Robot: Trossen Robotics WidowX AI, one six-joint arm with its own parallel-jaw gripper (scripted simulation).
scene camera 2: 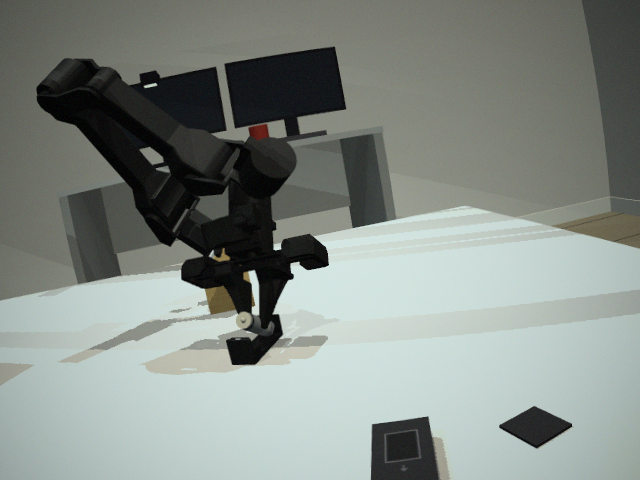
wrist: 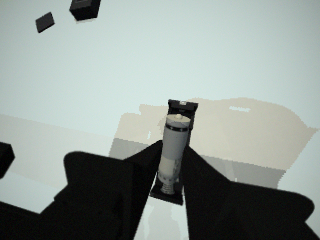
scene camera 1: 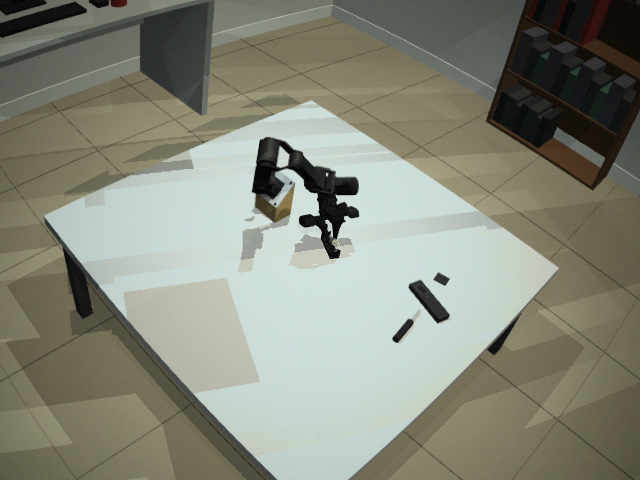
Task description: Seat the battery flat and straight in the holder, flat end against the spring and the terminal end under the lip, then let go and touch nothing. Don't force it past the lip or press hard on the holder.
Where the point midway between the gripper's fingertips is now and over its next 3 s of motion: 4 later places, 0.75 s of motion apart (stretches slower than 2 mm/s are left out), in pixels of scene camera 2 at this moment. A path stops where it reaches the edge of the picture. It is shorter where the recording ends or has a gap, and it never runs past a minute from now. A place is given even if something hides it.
My gripper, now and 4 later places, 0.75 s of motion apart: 255,329; 258,332; 259,338; 259,340; 256,344
